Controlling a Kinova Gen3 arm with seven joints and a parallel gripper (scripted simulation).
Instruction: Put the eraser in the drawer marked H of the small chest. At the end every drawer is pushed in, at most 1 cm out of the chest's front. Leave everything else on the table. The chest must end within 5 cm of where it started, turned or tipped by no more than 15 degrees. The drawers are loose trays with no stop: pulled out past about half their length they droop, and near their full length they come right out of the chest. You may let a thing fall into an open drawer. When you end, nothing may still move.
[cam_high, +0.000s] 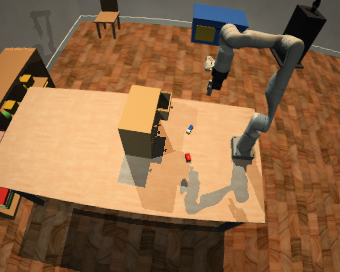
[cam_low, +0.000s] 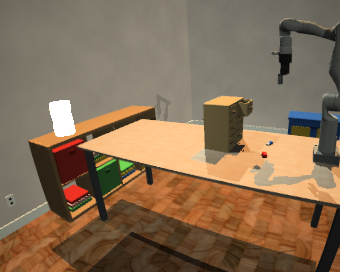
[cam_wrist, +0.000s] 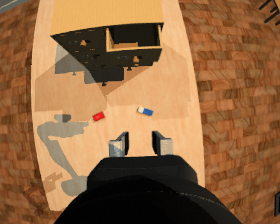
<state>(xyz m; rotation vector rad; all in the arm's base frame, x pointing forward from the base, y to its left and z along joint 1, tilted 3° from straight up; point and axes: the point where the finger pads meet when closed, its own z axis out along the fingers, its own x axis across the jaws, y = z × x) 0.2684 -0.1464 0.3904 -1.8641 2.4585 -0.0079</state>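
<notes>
Now: the blue-and-white eraser 40 mm ahead of my hand, 40 mm to the right of it and 430 mm below it. Also, from my hand: red block: 80 mm ahead, 160 mm to the left, 430 mm below.
</notes>
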